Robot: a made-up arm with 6 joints.
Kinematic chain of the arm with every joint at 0, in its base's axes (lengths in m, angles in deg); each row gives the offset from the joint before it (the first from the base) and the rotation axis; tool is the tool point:
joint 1: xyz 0 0 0.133 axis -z
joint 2: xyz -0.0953 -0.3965 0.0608 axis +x
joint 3: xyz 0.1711 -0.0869 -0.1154 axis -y
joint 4: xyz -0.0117 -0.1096 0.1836 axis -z
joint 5: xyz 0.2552 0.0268 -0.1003 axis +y
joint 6: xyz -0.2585 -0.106 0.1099 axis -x
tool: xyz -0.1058 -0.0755 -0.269
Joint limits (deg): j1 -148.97..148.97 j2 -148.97..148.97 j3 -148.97..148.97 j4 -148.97..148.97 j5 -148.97..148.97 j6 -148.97..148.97
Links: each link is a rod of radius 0.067 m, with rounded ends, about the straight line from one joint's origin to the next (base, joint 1, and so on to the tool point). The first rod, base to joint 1, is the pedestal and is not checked.
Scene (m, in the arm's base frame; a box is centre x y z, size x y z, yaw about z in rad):
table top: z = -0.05
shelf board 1: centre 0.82 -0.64 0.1 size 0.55 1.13 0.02 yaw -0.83
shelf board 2: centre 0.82 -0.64 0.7 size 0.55 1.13 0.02 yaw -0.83
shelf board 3: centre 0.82 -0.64 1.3 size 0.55 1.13 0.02 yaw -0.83
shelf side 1: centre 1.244 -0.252 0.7 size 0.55 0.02 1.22 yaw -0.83
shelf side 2: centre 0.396 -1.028 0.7 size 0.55 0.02 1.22 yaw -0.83
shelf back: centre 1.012 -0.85 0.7 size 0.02 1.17 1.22 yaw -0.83
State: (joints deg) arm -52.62 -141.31 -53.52 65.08 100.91 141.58
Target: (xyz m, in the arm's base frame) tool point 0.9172 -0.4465 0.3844
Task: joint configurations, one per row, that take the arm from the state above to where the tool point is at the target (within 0.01 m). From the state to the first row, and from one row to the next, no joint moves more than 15 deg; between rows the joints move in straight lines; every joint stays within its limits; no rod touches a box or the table.
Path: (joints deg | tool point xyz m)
1: -47.89 -143.86 -44.30 54.60 90.97 144.04 | 0.1421 0.5933 0.6318
2: -43.15 -146.42 -35.09 44.13 81.04 146.51 | 0.2501 0.6039 0.4768
3: -38.42 -148.97 -25.87 33.65 71.10 148.97 | 0.3206 0.5626 0.2950
4: -30.64 -141.03 -28.61 20.08 78.44 148.97 | 0.5758 0.4470 0.4345
5: -22.85 -133.09 -31.35 6.51 85.78 148.97 | 0.7945 0.2072 0.5046
6: -15.07 -125.14 -34.08 -7.06 93.12 148.97 | 0.9191 -0.1132 0.4878
7: -7.28 -117.20 -36.82 -20.63 100.46 148.97 | 0.9172 -0.4466 0.3844

